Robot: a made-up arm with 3 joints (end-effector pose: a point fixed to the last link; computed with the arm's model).
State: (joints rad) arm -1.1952 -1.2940 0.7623
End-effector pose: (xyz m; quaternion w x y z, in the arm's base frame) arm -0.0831 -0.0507 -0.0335 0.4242 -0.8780 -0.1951 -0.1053
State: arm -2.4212 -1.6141 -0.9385
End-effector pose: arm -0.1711 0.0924 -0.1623 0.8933 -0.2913 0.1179 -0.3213
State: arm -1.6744 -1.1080 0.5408
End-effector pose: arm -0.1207 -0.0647 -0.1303 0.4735 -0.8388 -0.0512 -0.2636
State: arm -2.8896 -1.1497 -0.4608
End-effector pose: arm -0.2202 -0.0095 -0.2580 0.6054 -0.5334 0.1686 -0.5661
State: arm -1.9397 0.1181 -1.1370
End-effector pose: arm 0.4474 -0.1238 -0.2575 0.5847 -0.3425 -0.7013 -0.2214
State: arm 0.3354 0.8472 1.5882
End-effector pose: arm -0.2445 0.6677 -0.2910 0.8163 -0.1607 -0.1919 -0.5205
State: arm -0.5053 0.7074 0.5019
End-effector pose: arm 0.3321 0.5521 -0.2055 0.6026 -0.0473 -0.5588 -0.5678
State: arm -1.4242 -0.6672 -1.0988
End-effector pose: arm 0.1945 0.1351 -0.3620 0.8533 -0.2158 -0.4737 0.0299
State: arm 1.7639 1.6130 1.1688
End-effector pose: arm -0.8548 0.1027 -0.0018 0.9642 0.1950 0.1242 0.1297
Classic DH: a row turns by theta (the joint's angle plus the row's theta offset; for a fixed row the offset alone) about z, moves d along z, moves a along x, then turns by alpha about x. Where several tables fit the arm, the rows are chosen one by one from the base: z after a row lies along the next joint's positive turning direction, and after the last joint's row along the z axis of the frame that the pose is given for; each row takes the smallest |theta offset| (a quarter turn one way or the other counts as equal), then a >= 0, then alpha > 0; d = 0 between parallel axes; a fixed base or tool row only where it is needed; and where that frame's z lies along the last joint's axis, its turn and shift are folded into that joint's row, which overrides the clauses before.
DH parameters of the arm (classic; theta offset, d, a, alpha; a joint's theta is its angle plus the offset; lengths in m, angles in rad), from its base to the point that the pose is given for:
base (fixed): -0.7871 0 -0.1666 0
joint 1: -0.7837 0.0549 -0.3359 -1.5708
joint 2: 0.1609 -0.0171 -0.0003 -1.5147
joint 3: 0 0.3689 -0.0601 -1.6269
tool (fixed): 1.7316 -0.1721 0 0

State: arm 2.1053 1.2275 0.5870
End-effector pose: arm -0.8029 -0.0783 -0.0560 0.8152 0.4763 0.0200 0.3290
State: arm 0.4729 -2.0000 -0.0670
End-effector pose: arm 0.0524 0.1617 0.0834 0.2441 -0.4784 -0.4888 0.6875
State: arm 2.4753 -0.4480 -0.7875
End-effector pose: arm -0.4223 -0.1358 -0.3499 0.1938 -0.6185 0.0971 -0.7553
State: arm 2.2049 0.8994 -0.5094
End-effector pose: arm -0.7767 -0.2120 -0.0073 0.3615 0.8408 0.0613 0.3983
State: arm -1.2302 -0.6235 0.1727
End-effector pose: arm 0.1308 0.0114 -0.2877 0.6291 -0.6158 -0.3984 -0.2576
